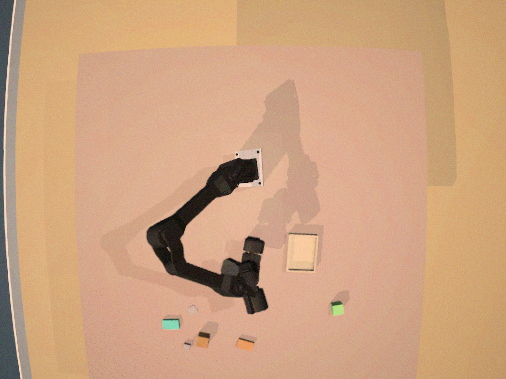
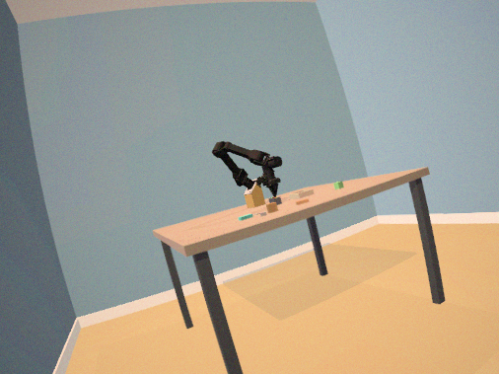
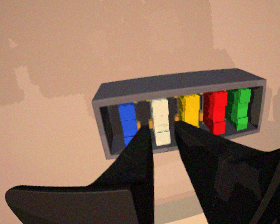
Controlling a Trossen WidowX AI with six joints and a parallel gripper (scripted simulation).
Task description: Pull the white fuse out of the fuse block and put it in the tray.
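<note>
Right now the white fuse is 2 cm below my gripper tip. Round my gripper tip: yellow fuse (2 cm below, 2 cm behind, 1 cm to the left); red fuse (4 cm behind, 2 cm below, 1 cm to the left); blue fuse (2 cm below, 2 cm ahead, 1 cm to the right).
</note>
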